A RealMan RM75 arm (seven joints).
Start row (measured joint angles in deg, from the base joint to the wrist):
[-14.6, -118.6, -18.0, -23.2, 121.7, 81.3, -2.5]
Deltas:
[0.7, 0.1, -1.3, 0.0, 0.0, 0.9, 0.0]
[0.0, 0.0, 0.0, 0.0, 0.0, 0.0, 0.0]
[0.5, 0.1, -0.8, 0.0, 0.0, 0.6, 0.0]
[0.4, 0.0, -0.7, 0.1, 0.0, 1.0, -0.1]
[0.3, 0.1, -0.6, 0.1, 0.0, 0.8, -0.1]
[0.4, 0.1, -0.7, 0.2, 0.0, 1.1, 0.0]
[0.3, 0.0, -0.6, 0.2, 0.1, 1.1, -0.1]
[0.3, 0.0, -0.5, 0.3, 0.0, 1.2, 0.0]
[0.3, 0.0, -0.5, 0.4, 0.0, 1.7, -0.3]
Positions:
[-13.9, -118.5, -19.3, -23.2, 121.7, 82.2, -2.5]
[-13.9, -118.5, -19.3, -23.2, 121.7, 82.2, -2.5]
[-13.4, -118.4, -20.1, -23.2, 121.7, 82.8, -2.5]
[-13.0, -118.4, -20.8, -23.1, 121.7, 83.8, -2.6]
[-12.7, -118.3, -21.4, -23.0, 121.7, 84.6, -2.7]
[-12.3, -118.2, -22.1, -22.8, 121.7, 85.7, -2.7]
[-12.0, -118.2, -22.7, -22.6, 121.8, 86.8, -2.8]
[-11.7, -118.2, -23.2, -22.3, 121.8, 88.0, -2.8]
[-11.4, -118.2, -23.7, -21.9, 121.8, 89.7, -3.1]

